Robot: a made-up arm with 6 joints.
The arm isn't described. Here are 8 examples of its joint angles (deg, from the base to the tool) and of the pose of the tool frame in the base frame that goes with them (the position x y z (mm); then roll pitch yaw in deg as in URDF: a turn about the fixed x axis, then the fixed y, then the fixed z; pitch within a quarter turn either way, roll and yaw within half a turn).
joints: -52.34 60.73 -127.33 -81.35 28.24 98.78
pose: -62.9 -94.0 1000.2 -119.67 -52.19 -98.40
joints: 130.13 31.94 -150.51 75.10 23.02 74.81
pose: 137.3 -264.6 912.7 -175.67 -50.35 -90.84
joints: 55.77 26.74 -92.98 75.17 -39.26 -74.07
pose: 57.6 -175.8 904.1 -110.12 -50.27 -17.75
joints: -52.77 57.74 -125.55 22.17 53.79 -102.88
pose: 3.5 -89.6 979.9 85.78 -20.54 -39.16
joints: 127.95 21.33 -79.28 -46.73 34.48 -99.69
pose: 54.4 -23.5 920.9 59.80 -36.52 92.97
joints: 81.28 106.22 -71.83 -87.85 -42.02 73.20
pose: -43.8 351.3 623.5 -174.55 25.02 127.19
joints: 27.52 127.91 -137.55 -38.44 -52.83 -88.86
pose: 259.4 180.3 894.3 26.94 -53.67 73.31
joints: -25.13 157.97 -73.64 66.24 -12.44 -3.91
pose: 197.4 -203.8 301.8 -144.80 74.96 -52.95
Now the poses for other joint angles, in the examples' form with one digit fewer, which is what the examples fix.
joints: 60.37 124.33 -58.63 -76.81 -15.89 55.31
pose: 139 286 460 -178.5 58.9 87.5
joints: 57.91 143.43 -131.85 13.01 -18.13 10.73
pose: 302 376 661 -156.4 -6.5 55.9
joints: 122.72 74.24 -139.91 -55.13 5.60 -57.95
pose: -19 18 1058 89.9 -67.6 98.0
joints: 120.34 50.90 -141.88 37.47 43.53 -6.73
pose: -2 -49 985 168.7 -46.2 160.6
